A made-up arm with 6 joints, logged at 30 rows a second.
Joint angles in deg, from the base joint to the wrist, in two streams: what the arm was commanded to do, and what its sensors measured. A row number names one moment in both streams.
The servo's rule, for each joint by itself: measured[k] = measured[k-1] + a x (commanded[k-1-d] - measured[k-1]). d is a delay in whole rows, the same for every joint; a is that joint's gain. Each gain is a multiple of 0.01, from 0.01 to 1. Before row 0 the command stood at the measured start. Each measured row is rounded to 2 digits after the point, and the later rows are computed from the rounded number. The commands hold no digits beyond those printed.
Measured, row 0:
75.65, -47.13, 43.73, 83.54, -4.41, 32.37
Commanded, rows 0 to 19:
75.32, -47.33, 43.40, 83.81, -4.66, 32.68
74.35, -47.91, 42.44, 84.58, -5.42, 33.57
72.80, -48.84, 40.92, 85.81, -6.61, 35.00
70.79, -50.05, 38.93, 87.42, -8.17, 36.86
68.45, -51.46, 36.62, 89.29, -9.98, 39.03
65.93, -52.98, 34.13, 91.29, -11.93, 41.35
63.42, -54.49, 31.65, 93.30, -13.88, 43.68
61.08, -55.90, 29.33, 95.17, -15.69, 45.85
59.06, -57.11, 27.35, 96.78, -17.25, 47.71
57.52, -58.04, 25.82, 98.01, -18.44, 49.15
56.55, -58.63, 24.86, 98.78, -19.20, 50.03
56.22, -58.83, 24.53, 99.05, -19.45, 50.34
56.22, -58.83, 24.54, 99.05, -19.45, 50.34
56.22, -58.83, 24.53, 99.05, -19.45, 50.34
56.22, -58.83, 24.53, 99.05, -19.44, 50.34
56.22, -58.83, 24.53, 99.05, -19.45, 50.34
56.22, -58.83, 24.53, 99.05, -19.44, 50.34
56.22, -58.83, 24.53, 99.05, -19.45, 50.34
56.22, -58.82, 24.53, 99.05, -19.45, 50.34
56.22, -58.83, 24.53, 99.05, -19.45, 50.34
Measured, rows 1 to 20:
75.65, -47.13, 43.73, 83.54, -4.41, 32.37
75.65, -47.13, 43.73, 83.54, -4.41, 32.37
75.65, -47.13, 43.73, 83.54, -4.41, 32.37
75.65, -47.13, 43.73, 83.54, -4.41, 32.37
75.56, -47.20, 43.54, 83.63, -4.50, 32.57
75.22, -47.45, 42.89, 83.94, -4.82, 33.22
74.54, -47.94, 41.73, 84.56, -5.45, 34.38
73.49, -48.68, 40.08, 85.50, -6.40, 35.99
72.08, -49.65, 38.04, 86.75, -7.65, 37.97
70.36, -50.82, 35.73, 88.25, -9.15, 40.17
68.42, -52.10, 33.32, 89.92, -10.81, 42.45
66.36, -53.43, 30.97, 91.65, -12.52, 44.66
64.32, -54.72, 28.83, 93.34, -14.18, 46.64
62.42, -55.88, 27.05, 94.88, -15.67, 48.27
60.78, -56.84, 25.76, 96.17, -16.91, 49.41
59.50, -57.54, 25.03, 97.12, -17.80, 50.01
58.58, -57.99, 24.74, 97.76, -18.38, 50.22
57.92, -58.28, 24.62, 98.19, -18.75, 50.30
57.44, -58.47, 24.57, 98.47, -18.99, 50.33
57.10, -58.60, 24.55, 98.66, -19.15, 50.34
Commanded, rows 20 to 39:
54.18, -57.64, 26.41, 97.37, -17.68, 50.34
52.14, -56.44, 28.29, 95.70, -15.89, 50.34
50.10, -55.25, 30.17, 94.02, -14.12, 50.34
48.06, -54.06, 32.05, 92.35, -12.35, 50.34
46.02, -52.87, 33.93, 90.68, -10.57, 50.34
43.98, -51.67, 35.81, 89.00, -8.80, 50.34
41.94, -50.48, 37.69, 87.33, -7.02, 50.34
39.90, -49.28, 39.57, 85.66, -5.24, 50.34
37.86, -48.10, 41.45, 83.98, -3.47, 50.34
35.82, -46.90, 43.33, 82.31, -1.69, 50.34
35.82, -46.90, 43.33, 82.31, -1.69, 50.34
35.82, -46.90, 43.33, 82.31, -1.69, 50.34
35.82, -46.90, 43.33, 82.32, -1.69, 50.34
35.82, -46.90, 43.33, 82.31, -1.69, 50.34
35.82, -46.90, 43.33, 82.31, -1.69, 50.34
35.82, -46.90, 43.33, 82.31, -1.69, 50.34
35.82, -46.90, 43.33, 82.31, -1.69, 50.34
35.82, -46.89, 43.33, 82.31, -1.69, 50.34
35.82, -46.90, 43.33, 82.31, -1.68, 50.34
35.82, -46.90, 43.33, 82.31, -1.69, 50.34
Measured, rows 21 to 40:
56.85, -58.68, 24.54, 98.79, -19.25, 50.34
56.67, -58.73, 24.53, 98.88, -19.32, 50.34
56.54, -58.76, 24.53, 98.94, -19.37, 50.34
56.45, -58.78, 24.53, 98.98, -19.40, 50.34
55.81, -58.38, 25.64, 98.45, -18.80, 50.34
54.78, -57.70, 27.20, 97.54, -17.78, 50.34
53.47, -56.84, 28.95, 96.38, -16.50, 50.34
51.96, -55.87, 30.78, 95.05, -15.05, 50.34
50.30, -54.82, 32.64, 93.61, -13.48, 50.34
48.53, -53.72, 34.51, 92.09, -11.84, 50.34
46.68, -52.59, 36.39, 90.52, -10.15, 50.34
44.78, -51.43, 38.27, 88.92, -8.43, 50.34
42.84, -50.26, 40.15, 87.29, -6.69, 50.34
40.87, -49.08, 42.03, 85.65, -4.94, 50.34
39.46, -48.32, 42.80, 84.55, -3.80, 50.34
38.44, -47.82, 43.11, 83.81, -3.06, 50.34
37.71, -47.50, 43.24, 83.32, -2.58, 50.34
37.18, -47.29, 43.29, 82.99, -2.27, 50.34
36.80, -47.15, 43.31, 82.77, -2.07, 50.34
36.53, -47.06, 43.32, 82.62, -1.94, 50.34

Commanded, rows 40 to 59:
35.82, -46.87, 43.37, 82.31, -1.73, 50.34
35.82, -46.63, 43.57, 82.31, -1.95, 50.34
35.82, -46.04, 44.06, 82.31, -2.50, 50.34
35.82, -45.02, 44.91, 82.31, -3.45, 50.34
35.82, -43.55, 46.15, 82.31, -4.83, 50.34
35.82, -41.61, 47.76, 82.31, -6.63, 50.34
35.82, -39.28, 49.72, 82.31, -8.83, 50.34
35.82, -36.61, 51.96, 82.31, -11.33, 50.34
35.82, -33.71, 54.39, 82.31, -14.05, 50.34
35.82, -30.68, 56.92, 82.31, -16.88, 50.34
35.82, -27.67, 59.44, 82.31, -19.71, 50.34
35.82, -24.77, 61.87, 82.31, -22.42, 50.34
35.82, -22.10, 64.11, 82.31, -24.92, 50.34
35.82, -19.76, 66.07, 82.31, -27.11, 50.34
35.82, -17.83, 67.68, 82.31, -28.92, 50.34
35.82, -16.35, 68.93, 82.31, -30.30, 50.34
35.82, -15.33, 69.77, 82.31, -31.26, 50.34
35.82, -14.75, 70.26, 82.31, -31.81, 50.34
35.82, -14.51, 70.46, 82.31, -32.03, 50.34
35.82, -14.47, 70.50, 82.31, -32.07, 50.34
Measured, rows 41 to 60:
36.33, -47.00, 43.33, 82.52, -1.85, 50.34
36.19, -46.96, 43.33, 82.45, -1.79, 50.34
36.09, -46.94, 43.33, 82.40, -1.75, 50.34
36.01, -46.93, 43.33, 82.37, -1.73, 50.34
35.96, -46.91, 43.35, 82.35, -1.73, 50.34
35.92, -46.81, 43.48, 82.34, -1.81, 50.34
35.89, -46.54, 43.82, 82.33, -2.05, 50.34
35.87, -46.01, 44.46, 82.32, -2.54, 50.34
35.86, -45.15, 45.46, 82.32, -3.34, 50.34
35.85, -43.91, 46.82, 82.32, -4.49, 50.34
35.84, -42.29, 48.53, 82.32, -6.01, 50.34
35.83, -40.30, 50.55, 82.32, -7.87, 50.34
35.83, -37.99, 52.82, 82.32, -10.03, 50.34
35.83, -35.43, 55.24, 82.32, -12.43, 50.34
35.83, -32.71, 57.72, 82.32, -14.98, 50.34
35.83, -29.93, 60.17, 82.32, -17.58, 50.34
35.83, -27.19, 62.49, 82.32, -20.15, 50.34
35.83, -24.59, 64.60, 82.32, -22.59, 50.34
35.83, -22.22, 66.42, 82.32, -24.81, 50.34
35.83, -20.17, 67.90, 82.32, -26.73, 50.34

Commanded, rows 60 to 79:
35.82, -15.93, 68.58, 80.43, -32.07, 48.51
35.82, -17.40, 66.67, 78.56, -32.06, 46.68
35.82, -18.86, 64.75, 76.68, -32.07, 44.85
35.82, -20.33, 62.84, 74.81, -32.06, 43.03
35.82, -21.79, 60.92, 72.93, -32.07, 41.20
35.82, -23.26, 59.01, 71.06, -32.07, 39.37
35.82, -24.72, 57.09, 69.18, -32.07, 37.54
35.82, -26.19, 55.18, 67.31, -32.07, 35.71
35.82, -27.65, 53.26, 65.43, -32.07, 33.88
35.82, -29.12, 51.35, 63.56, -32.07, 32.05
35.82, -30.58, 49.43, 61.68, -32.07, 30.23
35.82, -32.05, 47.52, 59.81, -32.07, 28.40
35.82, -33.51, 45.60, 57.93, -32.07, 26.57
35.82, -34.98, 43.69, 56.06, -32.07, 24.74
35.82, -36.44, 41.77, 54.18, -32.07, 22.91
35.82, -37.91, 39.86, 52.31, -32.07, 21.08
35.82, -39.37, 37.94, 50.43, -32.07, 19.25
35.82, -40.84, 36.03, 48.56, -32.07, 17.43
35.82, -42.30, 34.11, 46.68, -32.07, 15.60
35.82, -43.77, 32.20, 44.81, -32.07, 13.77
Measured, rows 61 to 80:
35.83, -18.48, 69.00, 82.32, -28.32, 50.34
35.83, -17.17, 69.74, 82.32, -29.54, 50.34
35.83, -16.24, 70.16, 82.32, -30.41, 50.34
35.83, -15.62, 70.36, 82.32, -30.99, 50.34
35.83, -15.73, 69.31, 81.70, -31.37, 49.15
35.83, -16.31, 67.75, 80.66, -31.61, 47.54
35.83, -17.20, 65.98, 79.35, -31.77, 45.79
35.83, -18.30, 64.13, 77.85, -31.87, 44.00
35.83, -19.52, 62.24, 76.23, -31.94, 42.18
35.83, -20.83, 60.33, 74.52, -31.99, 40.35
35.83, -22.19, 58.42, 72.76, -32.02, 38.52
35.83, -23.59, 56.51, 70.96, -32.04, 36.69
35.83, -25.01, 54.59, 69.14, -32.05, 34.86
35.83, -26.45, 52.68, 67.30, -32.06, 33.03
35.83, -27.90, 50.76, 65.45, -32.06, 31.21
35.83, -29.35, 48.85, 63.59, -32.06, 29.38
35.83, -30.81, 46.93, 61.72, -32.06, 27.55
35.83, -32.27, 45.02, 59.85, -32.06, 25.72
35.83, -33.73, 43.10, 57.98, -32.06, 23.89
35.83, -35.19, 41.19, 56.11, -32.06, 22.06

